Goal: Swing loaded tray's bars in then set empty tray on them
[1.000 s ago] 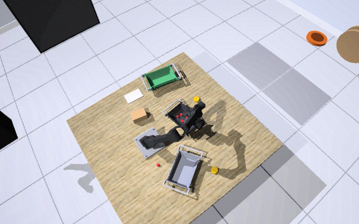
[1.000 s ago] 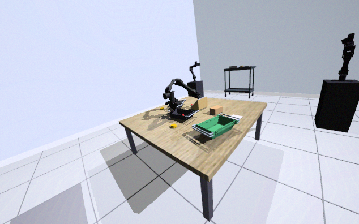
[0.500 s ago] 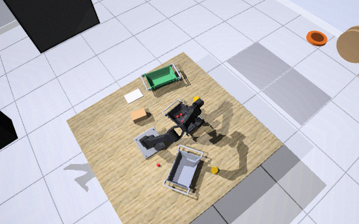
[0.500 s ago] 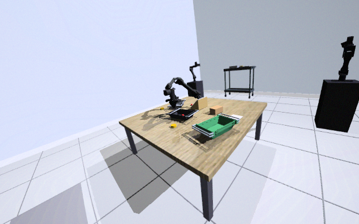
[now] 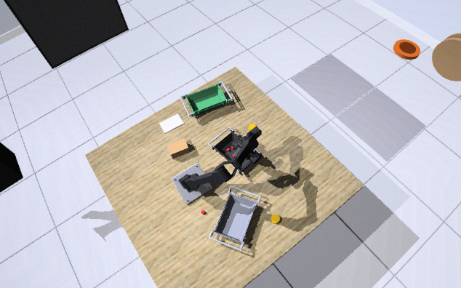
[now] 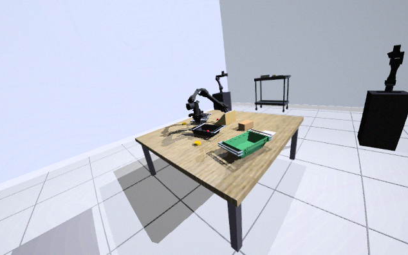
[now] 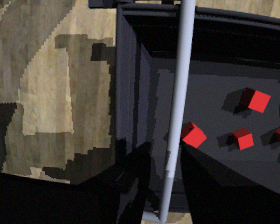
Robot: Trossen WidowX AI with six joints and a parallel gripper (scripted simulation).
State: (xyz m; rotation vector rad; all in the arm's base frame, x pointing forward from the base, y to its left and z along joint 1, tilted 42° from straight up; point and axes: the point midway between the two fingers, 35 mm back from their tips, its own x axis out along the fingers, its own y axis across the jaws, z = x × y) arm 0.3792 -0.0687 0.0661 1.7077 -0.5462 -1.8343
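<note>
Now: the grey tray 28 cm behind my gripper tip, 24 cm to the right of it and 4 cm below it. From my gripper tip the other things lie so: tan box 35 cm to the left, 28 cm behind, 6 cm below; then small red cube 40 cm behind, 9 cm to the right, 8 cm below; then white card 58 cm to the left, 21 cm behind, 8 cm below.
</note>
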